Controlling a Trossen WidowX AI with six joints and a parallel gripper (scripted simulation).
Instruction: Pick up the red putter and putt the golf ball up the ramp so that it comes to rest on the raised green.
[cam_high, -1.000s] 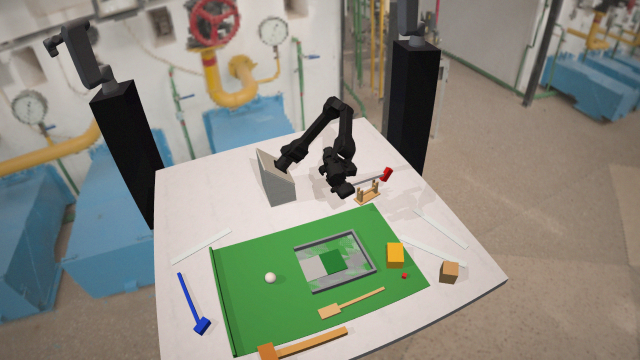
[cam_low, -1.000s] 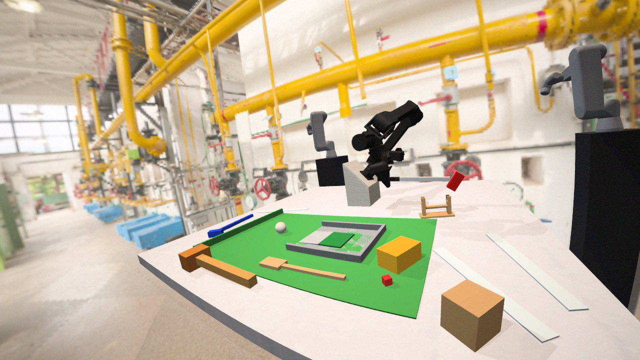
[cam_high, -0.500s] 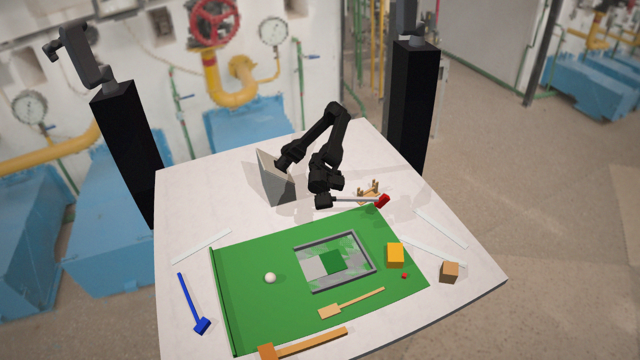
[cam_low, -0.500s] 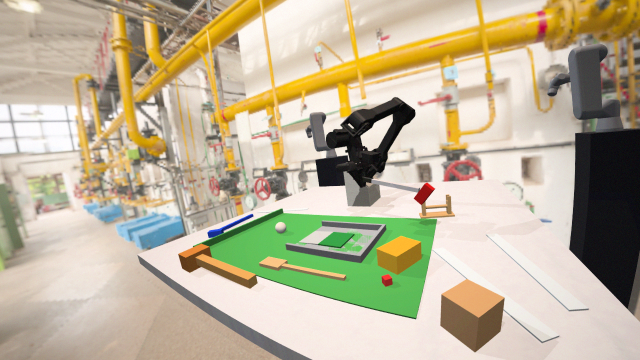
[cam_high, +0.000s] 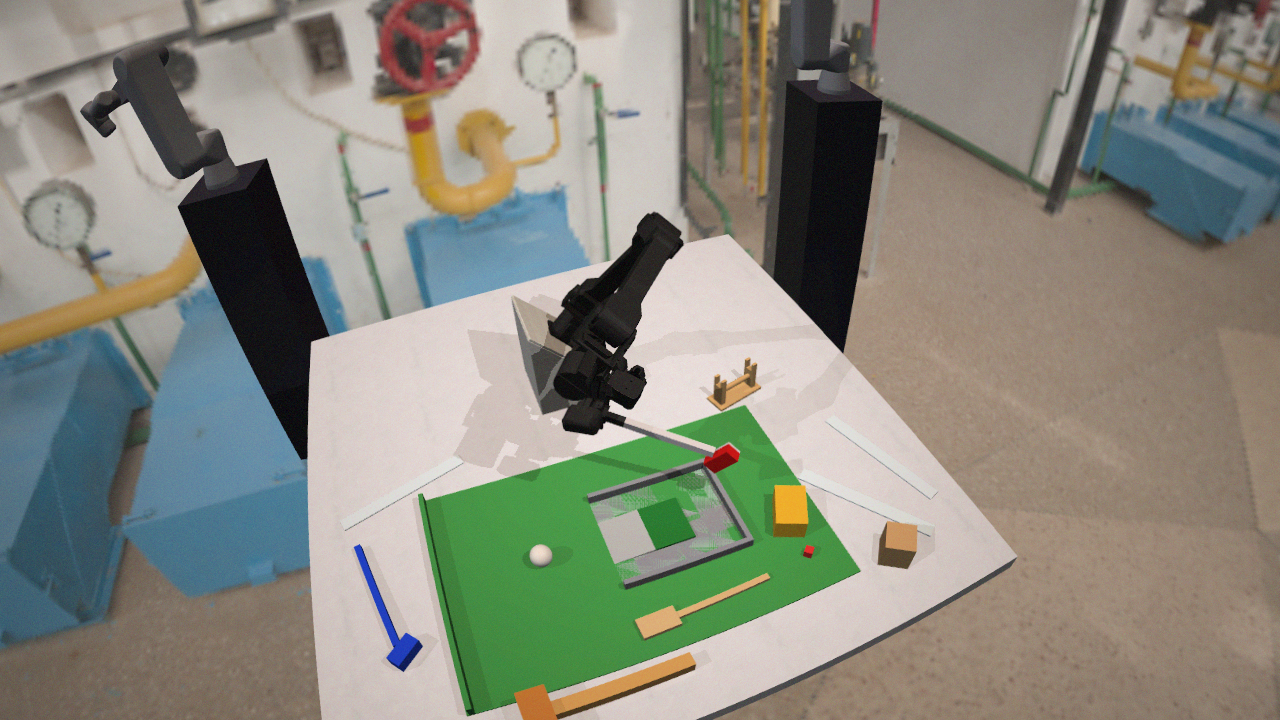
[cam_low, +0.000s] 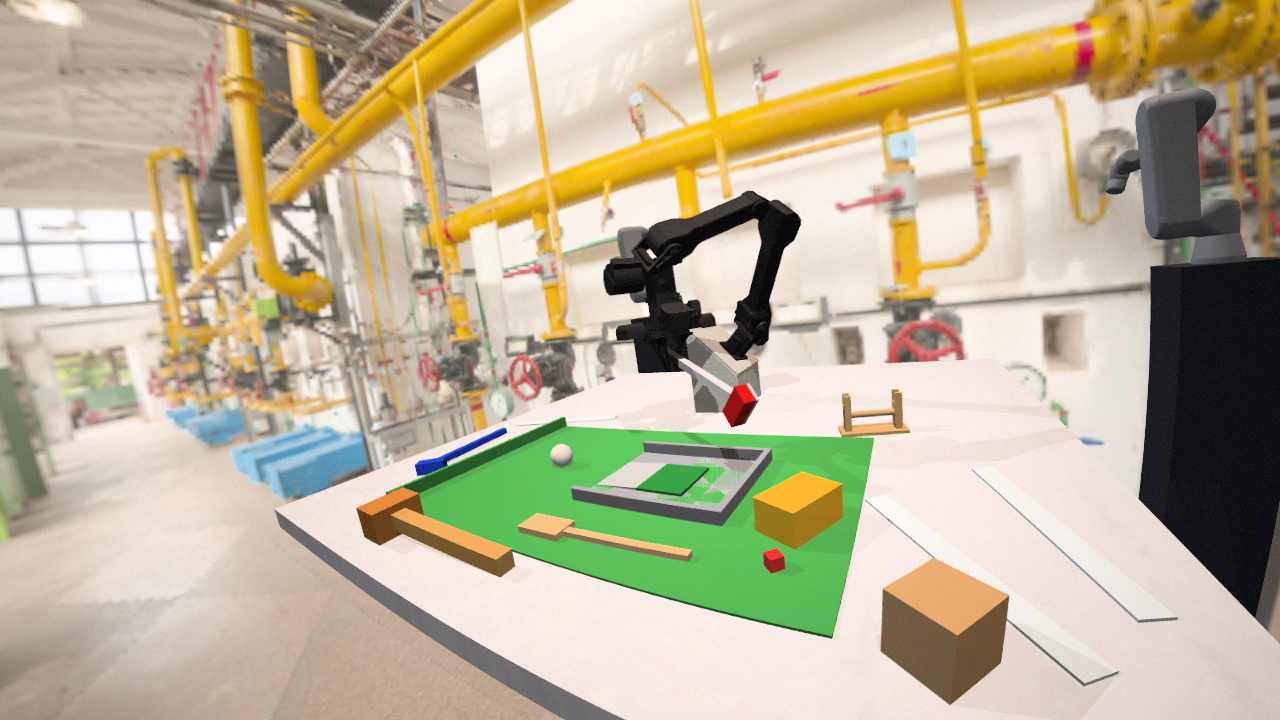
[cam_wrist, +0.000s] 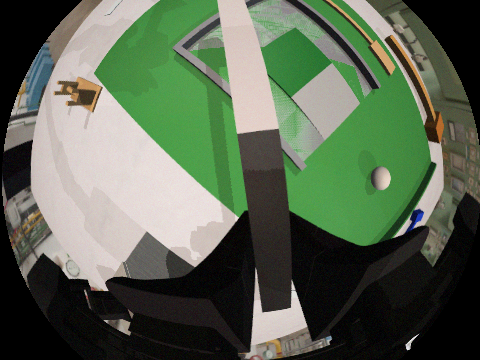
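My gripper tip is now 10 cm to the right of the red putter and 5 cm short of it. The rest, counted from my gripper tip: yellow block (31 cm to the left, 20 cm ahead, 13 cm below); then white golf ball (18 cm ahead, 16 cm to the right, 13 cm below); then wooden rack (32 cm to the left, 16 cm behind, 12 cm below).
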